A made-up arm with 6 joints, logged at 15 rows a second.
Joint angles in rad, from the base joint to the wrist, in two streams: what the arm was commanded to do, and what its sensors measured. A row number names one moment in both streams.
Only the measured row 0 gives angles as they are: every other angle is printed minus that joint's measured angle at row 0.
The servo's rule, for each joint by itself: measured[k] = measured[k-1] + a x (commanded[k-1-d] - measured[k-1]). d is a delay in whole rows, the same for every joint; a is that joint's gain. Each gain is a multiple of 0.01, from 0.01 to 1. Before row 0 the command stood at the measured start. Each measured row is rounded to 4 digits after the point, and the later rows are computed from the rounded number. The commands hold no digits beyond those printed.
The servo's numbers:
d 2
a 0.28 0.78 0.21 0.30 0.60 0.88
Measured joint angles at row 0:
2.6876 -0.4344 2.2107 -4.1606 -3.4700 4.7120
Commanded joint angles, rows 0 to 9:
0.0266 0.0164 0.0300 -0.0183 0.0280 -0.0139
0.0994 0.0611 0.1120 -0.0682 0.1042 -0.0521
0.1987 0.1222 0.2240 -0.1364 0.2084 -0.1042
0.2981 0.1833 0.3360 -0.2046 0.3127 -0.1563
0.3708 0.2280 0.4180 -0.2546 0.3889 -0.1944
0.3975 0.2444 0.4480 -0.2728 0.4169 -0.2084
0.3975 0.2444 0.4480 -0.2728 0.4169 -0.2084
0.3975 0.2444 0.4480 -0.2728 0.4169 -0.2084
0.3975 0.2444 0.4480 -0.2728 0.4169 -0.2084
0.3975 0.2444 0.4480 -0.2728 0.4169 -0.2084
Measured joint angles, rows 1 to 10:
0.0000 0.0000 0.0000 0.0000 0.0000 0.0000
0.0000 0.0000 0.0000 0.0000 0.0000 0.0000
0.0074 0.0128 0.0063 -0.0055 0.0168 -0.0122
0.0332 0.0505 0.0285 -0.0243 0.0692 -0.0473
0.0795 0.1064 0.0696 -0.0579 0.1527 -0.0974
0.1407 0.1664 0.1255 -0.1019 0.2487 -0.1492
0.2051 0.2144 0.1869 -0.1477 0.3328 -0.1890
0.2590 0.2378 0.2417 -0.1852 0.3833 -0.2061
0.2978 0.2429 0.2850 -0.2115 0.4035 -0.2081
0.3257 0.2441 0.3192 -0.2299 0.4115 -0.2084

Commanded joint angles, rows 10 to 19:
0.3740 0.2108 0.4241 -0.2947 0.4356 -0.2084
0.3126 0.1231 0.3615 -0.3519 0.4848 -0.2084
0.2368 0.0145 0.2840 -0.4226 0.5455 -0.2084
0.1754 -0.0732 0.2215 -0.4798 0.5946 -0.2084
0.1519 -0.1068 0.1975 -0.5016 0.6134 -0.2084
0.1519 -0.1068 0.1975 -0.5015 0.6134 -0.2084
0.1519 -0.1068 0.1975 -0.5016 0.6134 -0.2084
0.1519 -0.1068 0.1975 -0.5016 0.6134 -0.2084
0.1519 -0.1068 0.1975 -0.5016 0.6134 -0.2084
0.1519 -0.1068 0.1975 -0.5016 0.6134 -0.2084
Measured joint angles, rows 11 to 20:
0.3458 0.2443 0.3462 -0.2428 0.4147 -0.2084
0.3603 0.2444 0.3676 -0.2518 0.4160 -0.2084
0.3641 0.2182 0.3795 -0.2647 0.4278 -0.2084
0.3497 0.1440 0.3757 -0.2909 0.4620 -0.2084
0.3181 0.0430 0.3564 -0.3304 0.5121 -0.2084
0.2781 -0.0476 0.3281 -0.3752 0.5616 -0.2084
0.2428 -0.0938 0.3007 -0.4131 0.5927 -0.2084
0.2173 -0.1039 0.2790 -0.4396 0.6051 -0.2084
0.1990 -0.1062 0.2619 -0.4582 0.6101 -0.2084
0.1858 -0.1067 0.2484 -0.4712 0.6121 -0.2084

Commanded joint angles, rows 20 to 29:
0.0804 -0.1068 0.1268 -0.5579 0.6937 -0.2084
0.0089 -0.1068 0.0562 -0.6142 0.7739 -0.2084
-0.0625 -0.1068 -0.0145 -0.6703 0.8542 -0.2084
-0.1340 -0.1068 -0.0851 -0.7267 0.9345 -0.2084
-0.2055 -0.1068 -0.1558 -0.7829 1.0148 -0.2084
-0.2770 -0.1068 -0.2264 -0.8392 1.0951 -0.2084
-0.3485 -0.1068 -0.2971 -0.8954 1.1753 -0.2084
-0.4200 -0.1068 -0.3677 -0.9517 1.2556 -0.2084
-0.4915 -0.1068 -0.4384 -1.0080 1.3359 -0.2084
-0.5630 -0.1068 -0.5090 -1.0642 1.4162 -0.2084
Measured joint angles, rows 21 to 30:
0.1763 -0.1068 0.2377 -0.4803 0.6129 -0.2084
0.1695 -0.1068 0.2293 -0.4867 0.6132 -0.2084
0.1446 -0.1068 0.2078 -0.5081 0.6615 -0.2084
0.1066 -0.1068 0.1760 -0.5399 0.7289 -0.2084
0.0593 -0.1068 0.1360 -0.5790 0.8041 -0.2084
0.0052 -0.1068 0.0896 -0.6233 0.8823 -0.2084
-0.0538 -0.1068 0.0381 -0.6712 0.9618 -0.2084
-0.1163 -0.1068 -0.0174 -0.7216 1.0418 -0.2084
-0.1813 -0.1068 -0.0761 -0.7737 1.1219 -0.2084
-0.2481 -0.1068 -0.1373 -0.8271 1.2021 -0.2084

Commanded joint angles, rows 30 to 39:
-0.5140 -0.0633 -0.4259 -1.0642 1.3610 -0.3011
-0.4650 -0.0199 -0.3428 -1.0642 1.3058 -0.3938
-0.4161 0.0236 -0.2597 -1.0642 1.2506 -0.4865
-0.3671 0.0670 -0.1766 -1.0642 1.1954 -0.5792
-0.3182 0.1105 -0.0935 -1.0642 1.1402 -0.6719
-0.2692 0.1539 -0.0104 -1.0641 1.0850 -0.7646
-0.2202 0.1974 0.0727 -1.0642 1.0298 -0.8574
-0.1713 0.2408 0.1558 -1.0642 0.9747 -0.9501
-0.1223 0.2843 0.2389 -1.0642 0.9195 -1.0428
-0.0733 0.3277 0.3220 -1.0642 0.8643 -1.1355
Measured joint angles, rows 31 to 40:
-0.3163 -0.1068 -0.2005 -0.8814 1.2824 -0.2084
-0.3854 -0.1068 -0.2653 -0.9362 1.3627 -0.2084
-0.4214 -0.0729 -0.2990 -0.9746 1.3617 -0.2900
-0.4336 -0.0316 -0.3082 -1.0015 1.3282 -0.3813
-0.4287 0.0115 -0.2980 -1.0203 1.2816 -0.4739
-0.4115 0.0548 -0.2725 -1.0335 1.2299 -0.5666
-0.3854 0.0982 -0.2349 -1.0427 1.1761 -0.6593
-0.3529 0.1416 -0.1878 -1.0491 1.1214 -0.7520
-0.3157 0.1851 -0.1331 -1.0536 1.0664 -0.8448
-0.2753 0.2285 -0.0724 -1.0568 1.0114 -0.9375

